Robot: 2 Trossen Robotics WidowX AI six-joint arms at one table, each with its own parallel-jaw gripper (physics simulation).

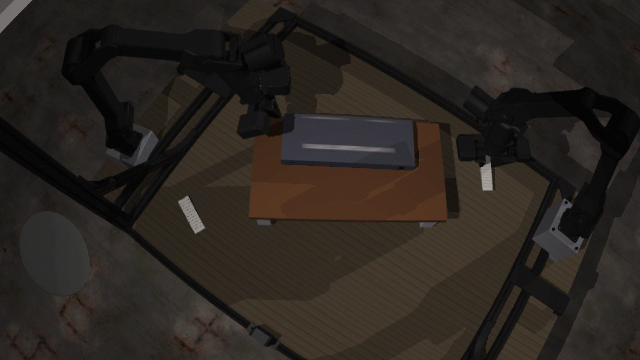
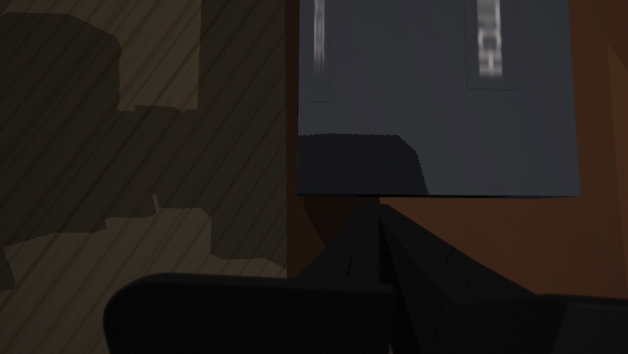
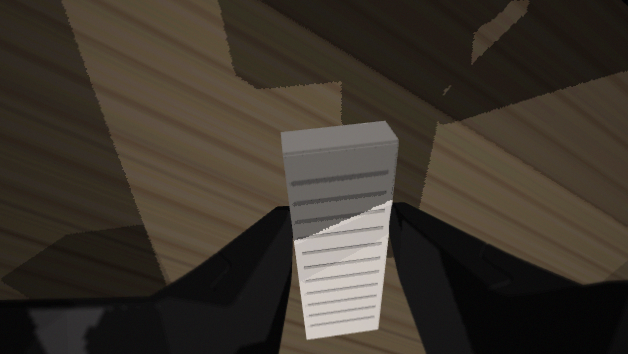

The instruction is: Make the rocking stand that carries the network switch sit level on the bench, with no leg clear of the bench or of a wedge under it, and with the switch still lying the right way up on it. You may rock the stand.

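The orange-brown stand has two grey leg ends showing under its lower edge; its other legs are hidden. I cannot tell whether it is level. The dark network switch lies flat along the top's upper part. My left gripper is shut and empty, over the stand's upper left corner, close to the switch's end. My right gripper is shut on a white ribbed wedge, to the right of the stand. A second white ribbed wedge lies on the bench at the left.
The wooden bench is bordered by black frame rails. The left arm reaches in above the stand's upper left, and the right arm comes in from the right. Shadows of the arms fall across the bench and stand.
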